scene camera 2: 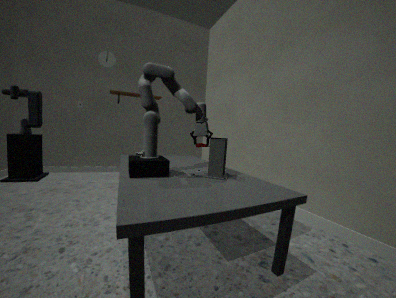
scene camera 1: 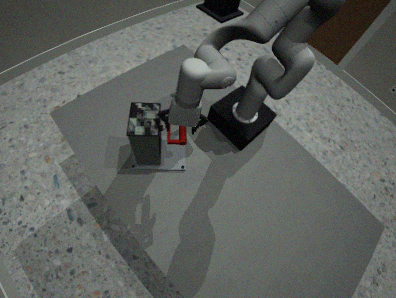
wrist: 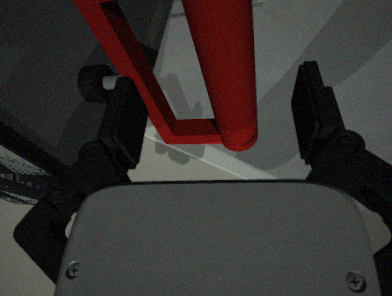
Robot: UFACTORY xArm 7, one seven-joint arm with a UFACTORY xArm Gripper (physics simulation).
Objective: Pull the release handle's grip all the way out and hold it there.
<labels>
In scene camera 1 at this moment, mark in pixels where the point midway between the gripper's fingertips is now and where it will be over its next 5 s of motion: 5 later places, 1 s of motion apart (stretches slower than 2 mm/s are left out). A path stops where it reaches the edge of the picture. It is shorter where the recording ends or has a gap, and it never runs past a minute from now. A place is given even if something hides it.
My gripper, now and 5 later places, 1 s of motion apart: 180, 129; 176, 128; 181, 128; 194, 124; 207, 120; 206, 120
</labels>
